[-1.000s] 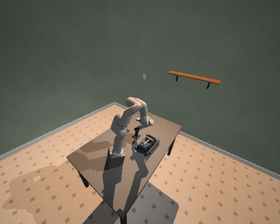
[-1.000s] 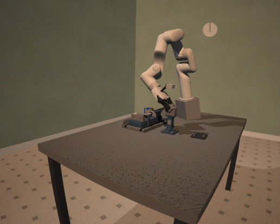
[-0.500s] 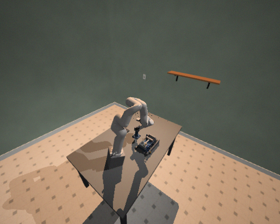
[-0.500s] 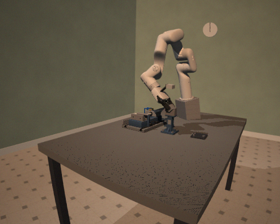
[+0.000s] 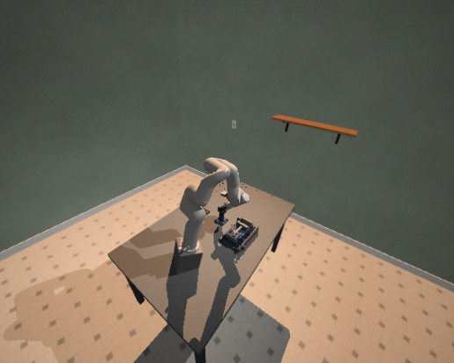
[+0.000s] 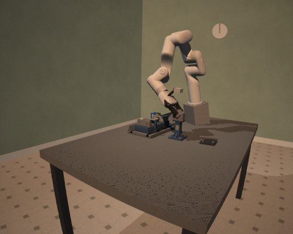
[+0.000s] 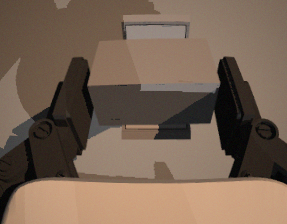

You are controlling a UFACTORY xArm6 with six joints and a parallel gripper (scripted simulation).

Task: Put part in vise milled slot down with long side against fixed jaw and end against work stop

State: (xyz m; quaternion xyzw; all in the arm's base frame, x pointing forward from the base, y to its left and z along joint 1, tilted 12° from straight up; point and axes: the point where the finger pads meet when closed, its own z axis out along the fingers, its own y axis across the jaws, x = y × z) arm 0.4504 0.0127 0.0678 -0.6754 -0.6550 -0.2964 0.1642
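The part lies 10 mm below my hand. From my hand the other things lie so: air cylinder rod 80 mm behind, 190 mm to the right, 90 mm below; then work stop 20 mm ahead, 160 mm to the right, 80 mm below; then vise base rail 80 mm behind, 290 mm to the right, 130 mm below.
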